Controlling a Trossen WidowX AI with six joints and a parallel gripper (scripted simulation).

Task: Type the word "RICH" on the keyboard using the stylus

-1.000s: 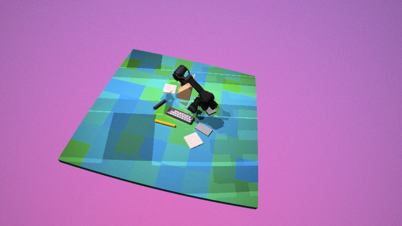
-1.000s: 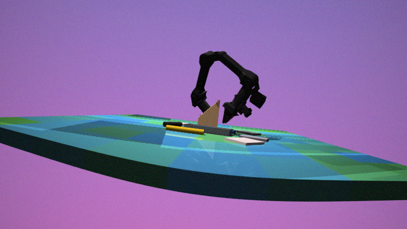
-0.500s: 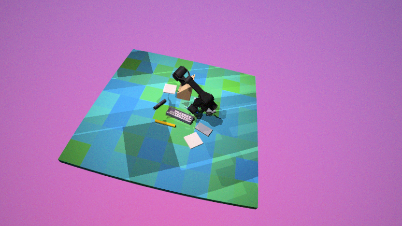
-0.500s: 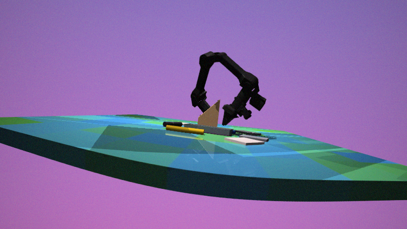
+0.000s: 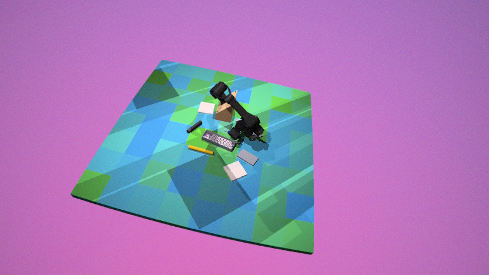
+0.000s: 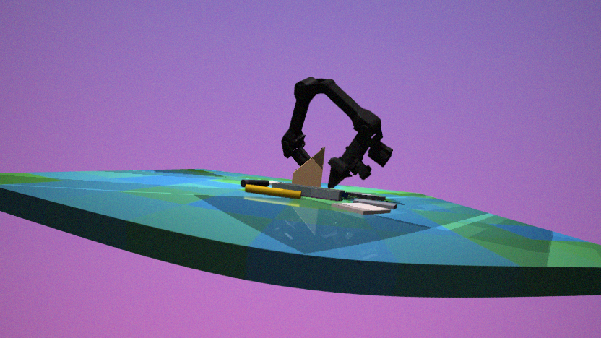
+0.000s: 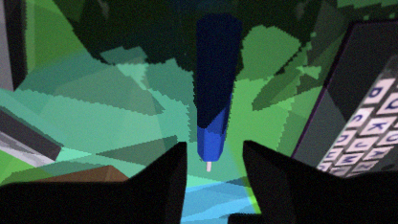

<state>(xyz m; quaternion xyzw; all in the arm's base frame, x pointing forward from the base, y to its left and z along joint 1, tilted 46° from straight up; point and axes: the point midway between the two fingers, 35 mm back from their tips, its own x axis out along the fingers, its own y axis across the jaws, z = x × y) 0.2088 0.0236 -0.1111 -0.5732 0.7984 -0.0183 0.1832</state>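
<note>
Right now the stylus is 1 cm behind my gripper tip, 2 cm to the right of it and 2 cm below it. The rest, counted from my gripper tip: yellow bar 17 cm ahead, 17 cm to the right, 1 cm below.
</note>
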